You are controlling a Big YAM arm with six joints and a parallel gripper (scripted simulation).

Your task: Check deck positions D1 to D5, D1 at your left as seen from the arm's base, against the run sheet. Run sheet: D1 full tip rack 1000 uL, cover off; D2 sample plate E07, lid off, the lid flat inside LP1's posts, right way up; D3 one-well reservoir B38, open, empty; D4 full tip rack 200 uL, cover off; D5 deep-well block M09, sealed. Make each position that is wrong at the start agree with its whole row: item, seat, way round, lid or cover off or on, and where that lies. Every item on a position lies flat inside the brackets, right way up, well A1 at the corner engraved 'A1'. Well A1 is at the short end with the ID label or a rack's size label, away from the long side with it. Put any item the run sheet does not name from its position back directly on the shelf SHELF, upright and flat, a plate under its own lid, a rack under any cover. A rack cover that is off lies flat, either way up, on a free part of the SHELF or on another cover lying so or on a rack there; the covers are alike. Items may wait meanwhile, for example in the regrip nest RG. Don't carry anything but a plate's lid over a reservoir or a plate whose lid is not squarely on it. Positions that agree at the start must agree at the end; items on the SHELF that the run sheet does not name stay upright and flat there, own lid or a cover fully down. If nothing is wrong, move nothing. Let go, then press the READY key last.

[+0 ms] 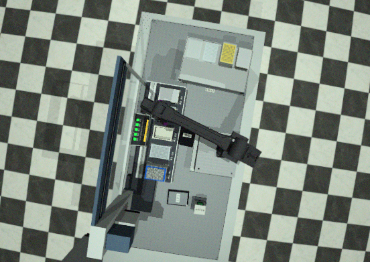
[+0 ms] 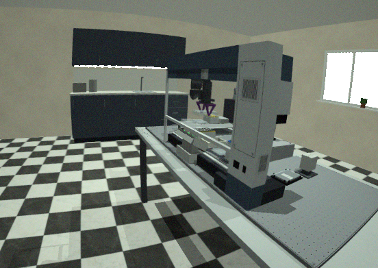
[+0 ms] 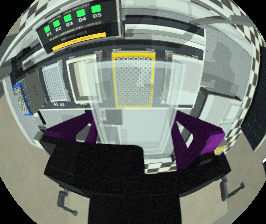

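Right now the yellow-framed tip rack is 12 cm below my hand and 1 cm behind it. Also, from my hand: cream reservoir: 16 cm below, 12 cm to the left, 1 cm ahead; clear rack cover: 1 cm above; white-topped block: 15 cm below, 12 cm to the right, 1 cm behind.
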